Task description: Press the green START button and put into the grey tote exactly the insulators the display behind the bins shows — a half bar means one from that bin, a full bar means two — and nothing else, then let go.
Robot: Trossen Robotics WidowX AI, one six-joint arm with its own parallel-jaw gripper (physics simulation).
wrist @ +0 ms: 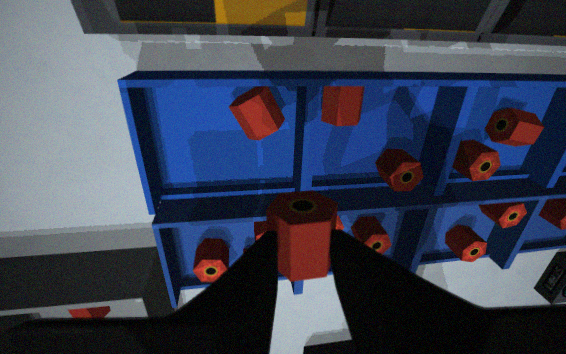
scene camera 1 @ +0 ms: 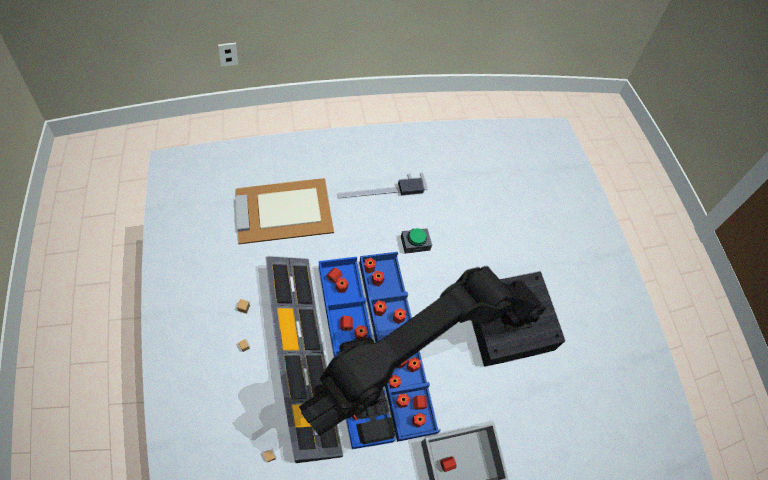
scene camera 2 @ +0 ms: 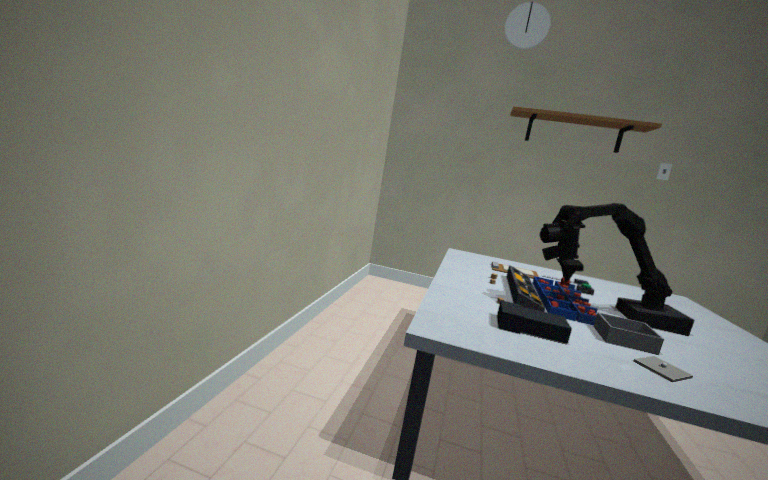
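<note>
My gripper (scene camera 2: 566, 278) (wrist: 303, 241) is shut on a red hexagonal insulator (wrist: 303, 245), held upright above the blue bins (scene camera 1: 343, 300) (wrist: 225, 160); in scene camera 1 the arm hides the fingertips. Several red insulators lie in the bins, one (wrist: 257, 114) in the rear end bin. The grey tote (scene camera 1: 498, 452) (scene camera 2: 628, 339) beside the bins holds one red insulator (scene camera 1: 448, 463). The display (scene camera 1: 318, 454) (scene camera 2: 523, 291) (wrist: 97, 20) shows a full orange bar (scene camera 1: 287, 328) and a half orange bar (scene camera 1: 300, 416) (wrist: 260, 12); the arm covers part of it. The green START button (scene camera 1: 417, 236) stands beyond the bins.
A clipboard (scene camera 1: 289, 208) and a caliper (scene camera 1: 410, 185) lie beyond the bins. Wooden cubes (scene camera 1: 242, 305) (scene camera 1: 243, 344) (scene camera 1: 268, 455) lie behind the display. A long black box (scene camera 2: 532, 323) stands near the bins' end, and a flat plate (scene camera 2: 661, 367) lies near the tote.
</note>
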